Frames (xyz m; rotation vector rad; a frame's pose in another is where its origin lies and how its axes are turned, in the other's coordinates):
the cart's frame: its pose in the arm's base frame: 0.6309 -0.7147 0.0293 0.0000 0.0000 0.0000
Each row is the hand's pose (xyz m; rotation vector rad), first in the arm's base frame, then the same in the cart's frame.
Working: the arm's base frame: its pose in the cart's frame: -0.6309 0.7147 -0.0293 0.0000 0.0000 0.0000

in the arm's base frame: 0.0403 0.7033 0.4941 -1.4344 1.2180 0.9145
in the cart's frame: -0.5906 1.4180 0.4648 -1.4344 1.2180 0.9145
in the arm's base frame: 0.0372 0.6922 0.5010 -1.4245 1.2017 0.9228
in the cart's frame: -0.5937 1.4069 0.4717 -1.4245 1.2017 0.9228
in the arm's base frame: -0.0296 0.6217 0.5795 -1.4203 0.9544 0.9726
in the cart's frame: -0.6605 1.3364 0.5502 -1.4203 0.9544 0.9726
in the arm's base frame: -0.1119 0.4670 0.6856 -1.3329 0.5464 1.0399
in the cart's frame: -0.7428 1.1817 0.6563 -1.3329 0.5464 1.0399
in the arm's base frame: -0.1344 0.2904 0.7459 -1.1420 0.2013 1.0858
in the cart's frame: -0.7653 1.0051 0.7166 -1.1420 0.2013 1.0858
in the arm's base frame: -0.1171 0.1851 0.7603 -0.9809 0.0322 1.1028
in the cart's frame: -0.7480 0.8998 0.7310 -0.9809 0.0322 1.1028
